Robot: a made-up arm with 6 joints.
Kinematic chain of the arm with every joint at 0, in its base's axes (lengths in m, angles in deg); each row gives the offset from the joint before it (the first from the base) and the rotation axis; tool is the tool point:
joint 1: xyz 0 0 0.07 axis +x
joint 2: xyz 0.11 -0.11 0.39 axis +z
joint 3: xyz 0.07 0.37 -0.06 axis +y
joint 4: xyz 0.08 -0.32 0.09 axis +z
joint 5: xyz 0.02 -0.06 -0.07 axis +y
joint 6: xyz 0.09 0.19 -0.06 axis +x
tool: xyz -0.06 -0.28 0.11
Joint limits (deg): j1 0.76..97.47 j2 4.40..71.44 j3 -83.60..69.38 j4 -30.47..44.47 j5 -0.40..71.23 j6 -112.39..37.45
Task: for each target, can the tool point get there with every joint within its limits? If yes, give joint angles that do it. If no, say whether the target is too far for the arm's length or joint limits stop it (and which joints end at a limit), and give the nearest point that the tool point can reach.
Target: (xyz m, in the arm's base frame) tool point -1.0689 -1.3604 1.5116
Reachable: no: too far | nearest point -0.1459 -0.4932 0.5926 | short by 1.565 m
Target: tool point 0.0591 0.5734 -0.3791
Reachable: no: joint limits stop it (at a limit: joint 1, joint 4, joint 6) | nearest point 0.0828 0.2525 0.0440 | short by 0.532 m
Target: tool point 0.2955 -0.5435 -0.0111
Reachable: yes | joints 85.05 14.84 -39.97 -9.03 49.63 -20.86
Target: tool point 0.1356 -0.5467 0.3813
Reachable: yes | joints 90.20 46.91 -2.17 -13.71 21.91 -93.71
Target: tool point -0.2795 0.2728 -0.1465
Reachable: no: joint limits stop it (at a limit: joint 1, joint 2, joint 3, joint 5, joint 6) | nearest point -0.1030 0.2126 0.0757 | short by 0.290 m
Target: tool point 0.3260 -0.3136 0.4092
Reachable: yes | joints 57.29 39.90 12.85 21.23 22.69 -29.21
